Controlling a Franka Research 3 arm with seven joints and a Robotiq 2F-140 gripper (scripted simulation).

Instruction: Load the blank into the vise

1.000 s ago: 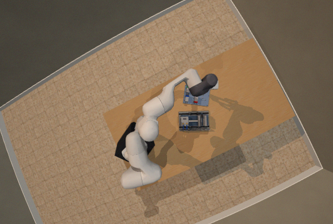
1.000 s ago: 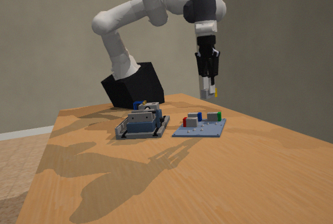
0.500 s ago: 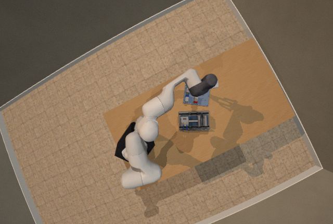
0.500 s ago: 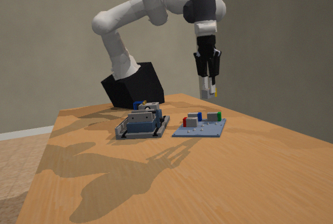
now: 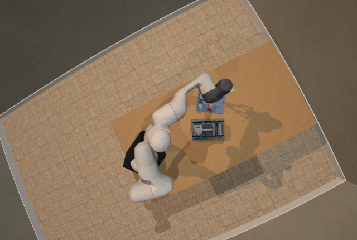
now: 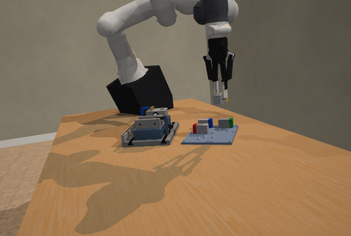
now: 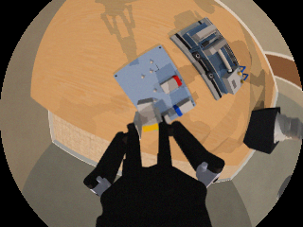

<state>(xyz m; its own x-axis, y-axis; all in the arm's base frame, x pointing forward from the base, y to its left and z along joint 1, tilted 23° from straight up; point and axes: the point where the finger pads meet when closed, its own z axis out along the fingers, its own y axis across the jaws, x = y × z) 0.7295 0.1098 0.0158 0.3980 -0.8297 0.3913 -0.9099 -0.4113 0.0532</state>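
The yellow-ended blank lies 40 mm below my hand. From my hand the other things lie so: infeed plate 30 mm behind, 40 mm to the right, 180 mm below; then red-ended blank 60 mm behind, 70 mm to the right, 160 mm below; then green-ended blank 60 mm behind, 60 mm to the left, 160 mm below.
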